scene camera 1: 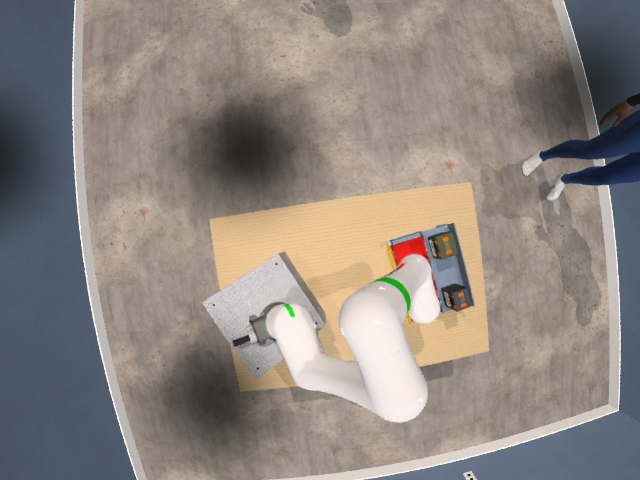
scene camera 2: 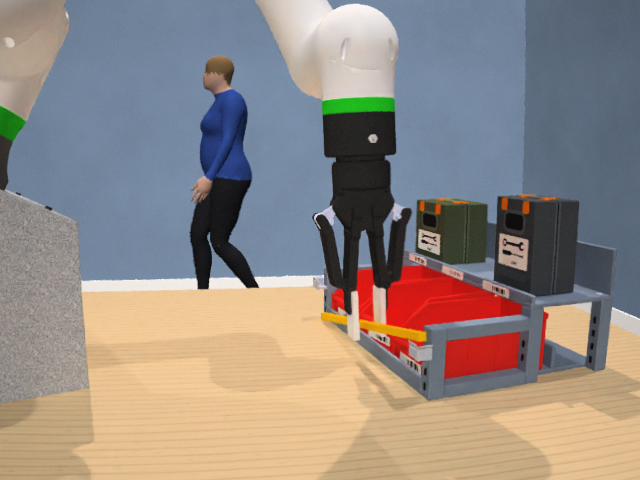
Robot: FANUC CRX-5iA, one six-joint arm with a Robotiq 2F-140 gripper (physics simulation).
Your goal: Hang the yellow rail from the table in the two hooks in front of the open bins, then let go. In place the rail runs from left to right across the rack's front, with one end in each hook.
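Frame: origin at the arm's base, x ahead, y left, z up, level; metres.
Where they show: gripper, fingertip midpoint: (scene camera 2: pixel 366 335).
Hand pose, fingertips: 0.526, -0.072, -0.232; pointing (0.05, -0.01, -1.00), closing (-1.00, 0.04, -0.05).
Observation:
Each offset is from my fingertips to the centre of the thing, as dx, dy, dz. "pt": to the spot under its first point.
The yellow rail (scene camera 1: pixel 391 257) (scene camera 2: pixel 398 329) runs along the front of the rack @[pt +0.018, -0.157, +0.014] (scene camera 2: pixel 436 361), before the red bins (scene camera 1: pixel 410 248) (scene camera 2: pixel 480 356). In scene camera 2 it slopes. Its near end is at the top of the near hook @[pt -0.004, -0.161, +0.029] (scene camera 2: pixel 421 352); whether it is seated I cannot tell. Its far end shows below the far hook @[pt +0.007, +0.223, +0.026] (scene camera 2: pixel 319 282), not in it. My gripper (scene camera 2: pixel 367 328) points down at the rail's middle. Its fingers stand apart, one on each side of the rail, and hold nothing. In scene camera 1 the arm hides the gripper and the rail's middle.
A green case @[+0.209, +0.143, +0.118] (scene camera 1: pixel 443 245) (scene camera 2: pixel 449 232) and a dark case @[+0.202, -0.088, +0.130] (scene camera 1: pixel 457 297) (scene camera 2: pixel 537 242) stand on the rack's upper shelf behind the bins. The arm's grey block (scene camera 1: pixel 248 294) (scene camera 2: pixel 41 310) stands at the table's other end. A person in blue (scene camera 2: pixel 227 134) is beyond the table.

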